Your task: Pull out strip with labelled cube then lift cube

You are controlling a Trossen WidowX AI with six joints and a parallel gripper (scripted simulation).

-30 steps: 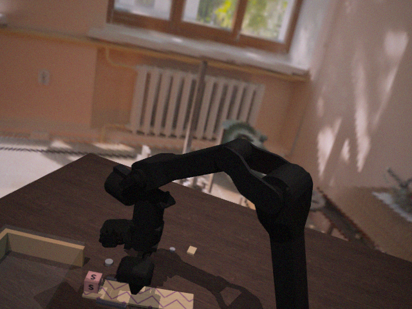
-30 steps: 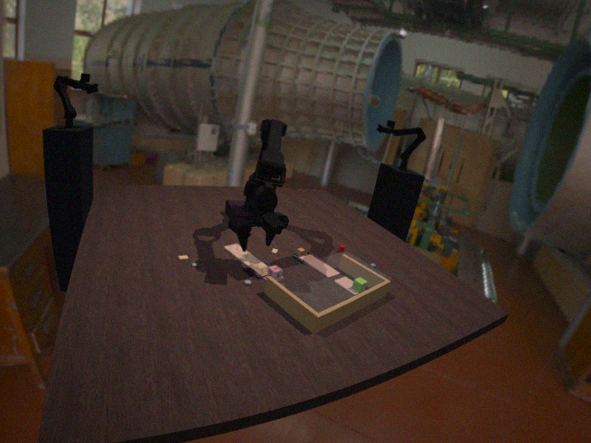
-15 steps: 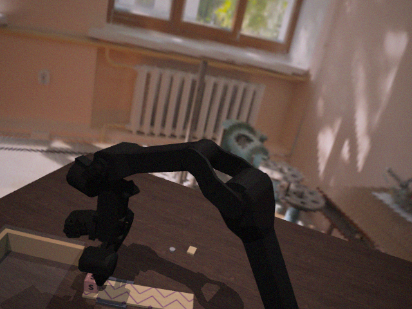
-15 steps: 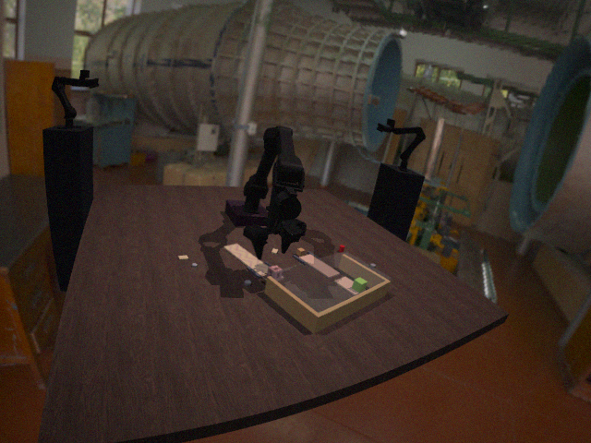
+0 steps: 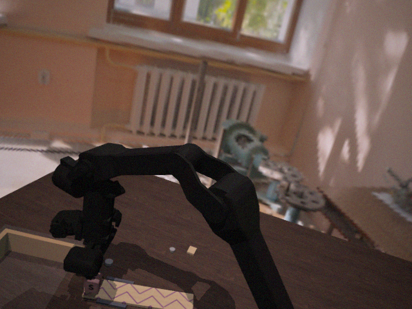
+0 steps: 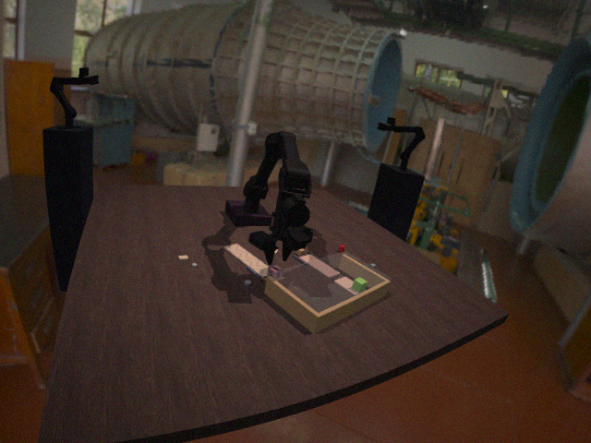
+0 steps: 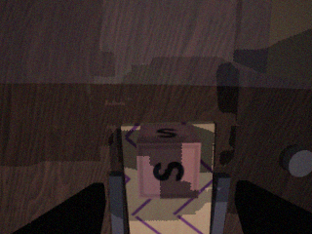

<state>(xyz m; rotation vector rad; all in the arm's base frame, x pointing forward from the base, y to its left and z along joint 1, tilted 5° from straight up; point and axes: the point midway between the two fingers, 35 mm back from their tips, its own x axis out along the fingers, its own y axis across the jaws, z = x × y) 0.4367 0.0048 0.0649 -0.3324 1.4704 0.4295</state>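
My gripper tip is now 4 cm above the pink cube marked s. From my gripper tip the other things lie so: grey disc (23 cm to the right, 6 cm behind, 5 cm below).
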